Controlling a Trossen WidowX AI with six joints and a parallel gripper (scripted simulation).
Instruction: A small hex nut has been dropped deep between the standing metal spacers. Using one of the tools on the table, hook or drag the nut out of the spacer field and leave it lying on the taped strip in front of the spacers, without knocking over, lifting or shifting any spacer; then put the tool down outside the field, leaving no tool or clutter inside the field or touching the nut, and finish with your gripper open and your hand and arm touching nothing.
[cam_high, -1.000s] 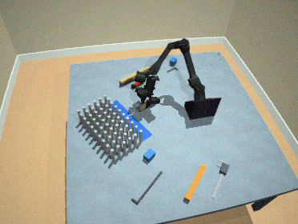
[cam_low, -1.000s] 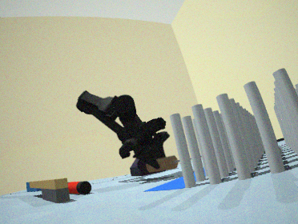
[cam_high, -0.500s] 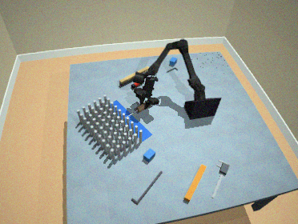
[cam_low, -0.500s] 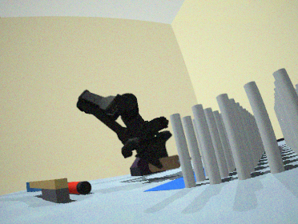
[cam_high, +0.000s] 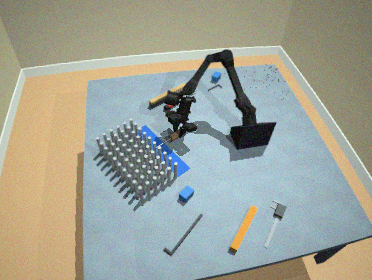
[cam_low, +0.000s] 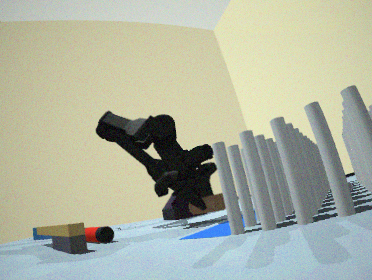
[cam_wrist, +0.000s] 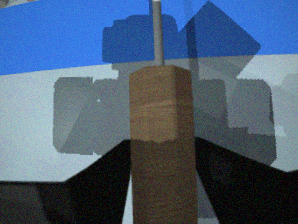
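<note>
Now: gripper tip 90 mm short of the blue taped strip, 60 mm to the right of it and 30 mm above it. Also, from my gripper tip: wooden-handled tool (80 mm ahead, 60 mm to the left); then orange bar (520 mm to the left, 250 mm behind, 20 mm below); then key (420 mm to the right, 280 mm behind, 30 mm below).
</note>
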